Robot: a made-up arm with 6 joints.
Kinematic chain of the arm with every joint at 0, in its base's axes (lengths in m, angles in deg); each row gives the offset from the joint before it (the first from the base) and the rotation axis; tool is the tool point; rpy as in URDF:
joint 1: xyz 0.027 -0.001 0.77 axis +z
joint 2: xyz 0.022 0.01 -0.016 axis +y
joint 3: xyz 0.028 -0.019 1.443 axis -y
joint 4: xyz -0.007 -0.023 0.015 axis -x
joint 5: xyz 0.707 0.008 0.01 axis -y
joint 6: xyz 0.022 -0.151 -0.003 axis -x
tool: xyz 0.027 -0.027 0 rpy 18.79 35.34 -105.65
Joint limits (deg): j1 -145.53..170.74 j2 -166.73..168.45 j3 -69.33..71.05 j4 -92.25..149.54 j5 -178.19..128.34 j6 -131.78..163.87
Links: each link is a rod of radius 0.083 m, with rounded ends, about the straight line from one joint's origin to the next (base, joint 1, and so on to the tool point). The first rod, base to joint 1, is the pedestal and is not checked.
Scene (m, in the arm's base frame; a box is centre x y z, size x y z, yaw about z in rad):
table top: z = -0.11
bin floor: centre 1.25 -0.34 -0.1 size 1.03 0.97 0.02 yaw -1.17
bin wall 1: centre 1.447 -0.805 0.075 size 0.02 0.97 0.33 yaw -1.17
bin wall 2: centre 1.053 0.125 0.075 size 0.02 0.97 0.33 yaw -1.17
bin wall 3: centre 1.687 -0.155 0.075 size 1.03 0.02 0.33 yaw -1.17
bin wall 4: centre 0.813 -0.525 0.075 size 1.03 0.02 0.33 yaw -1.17
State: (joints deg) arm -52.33 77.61 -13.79 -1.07 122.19 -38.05
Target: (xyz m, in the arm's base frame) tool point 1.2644 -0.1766 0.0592
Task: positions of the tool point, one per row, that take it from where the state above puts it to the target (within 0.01 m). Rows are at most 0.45 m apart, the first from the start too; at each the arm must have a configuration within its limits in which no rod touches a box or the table.
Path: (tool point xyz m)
1: 1.0414 -1.2681 0.4272
2: 1.2959 -1.1730 0.5319
3: 1.5322 -1.0193 0.6556
4: 1.5328 -0.7102 0.3906
5: 1.4344 -0.4189 0.1892
6: 1.2644 -0.1766 0.0593

